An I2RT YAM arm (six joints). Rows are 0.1 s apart.
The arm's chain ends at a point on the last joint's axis. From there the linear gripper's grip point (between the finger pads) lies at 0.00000 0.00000 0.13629 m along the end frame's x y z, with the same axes.
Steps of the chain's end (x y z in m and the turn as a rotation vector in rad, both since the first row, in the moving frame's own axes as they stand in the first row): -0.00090, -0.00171, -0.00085, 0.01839, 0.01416, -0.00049; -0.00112, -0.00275, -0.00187, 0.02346, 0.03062, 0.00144; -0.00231, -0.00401, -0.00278, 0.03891, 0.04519, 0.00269; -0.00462, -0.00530, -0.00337, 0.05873, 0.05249, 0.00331; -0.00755, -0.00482, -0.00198, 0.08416, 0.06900, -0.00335; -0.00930, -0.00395, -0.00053, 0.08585, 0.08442, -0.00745; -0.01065, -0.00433, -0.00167, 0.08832, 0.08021, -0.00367; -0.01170, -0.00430, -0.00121, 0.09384, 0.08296, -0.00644
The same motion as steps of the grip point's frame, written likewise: 0.00103, -0.00422, -0.00089, 0.01839, 0.01416, -0.00049; 0.00305, -0.00594, -0.00197, 0.02346, 0.03062, 0.00144; 0.00385, -0.00930, -0.00302, 0.03891, 0.04519, 0.00269; 0.00254, -0.01328, -0.00379, 0.05873, 0.05249, 0.00331; 0.00182, -0.01628, -0.00279, 0.08416, 0.06900, -0.00335; 0.00213, -0.01566, -0.00152, 0.08585, 0.08442, -0.00745; 0.00023, -0.01636, -0.00264, 0.08832, 0.08021, -0.00367; -0.00046, -0.01709, -0.00228, 0.09384, 0.08296, -0.00644
